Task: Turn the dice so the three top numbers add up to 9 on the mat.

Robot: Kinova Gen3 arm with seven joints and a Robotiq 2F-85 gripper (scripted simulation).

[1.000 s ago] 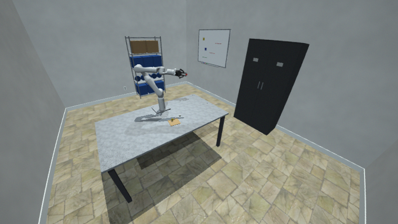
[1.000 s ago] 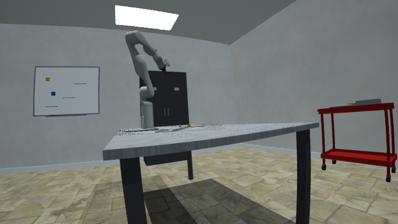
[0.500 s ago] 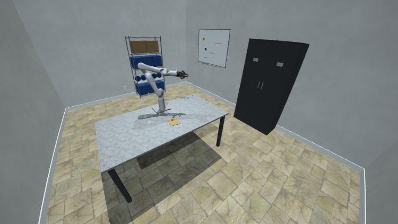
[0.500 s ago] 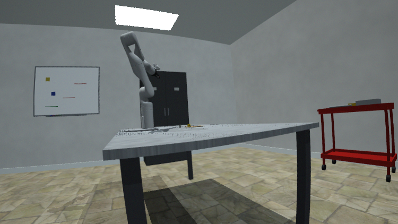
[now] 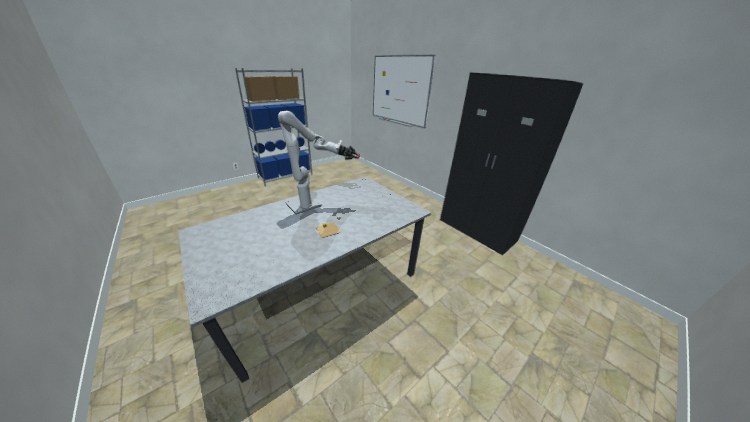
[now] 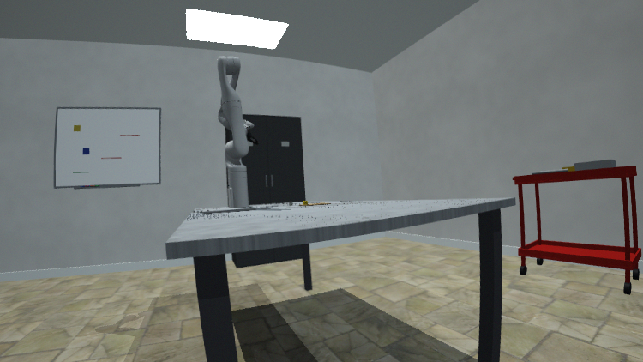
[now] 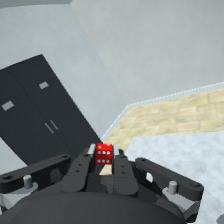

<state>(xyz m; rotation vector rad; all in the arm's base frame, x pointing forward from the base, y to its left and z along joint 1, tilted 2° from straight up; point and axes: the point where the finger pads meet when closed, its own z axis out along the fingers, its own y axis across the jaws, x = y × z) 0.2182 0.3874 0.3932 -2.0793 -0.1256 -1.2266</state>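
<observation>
Right now the white die is 410 mm below my hand, 280 mm to the right of it and 110 mm ahead of it. Also, from my hand: red die 10 mm to the left, 10 mm ahead; then tan mat 430 mm to the right, 420 mm below, 180 mm ahead; then yellow die 420 mm to the right, 410 mm below, 130 mm ahead.
</observation>
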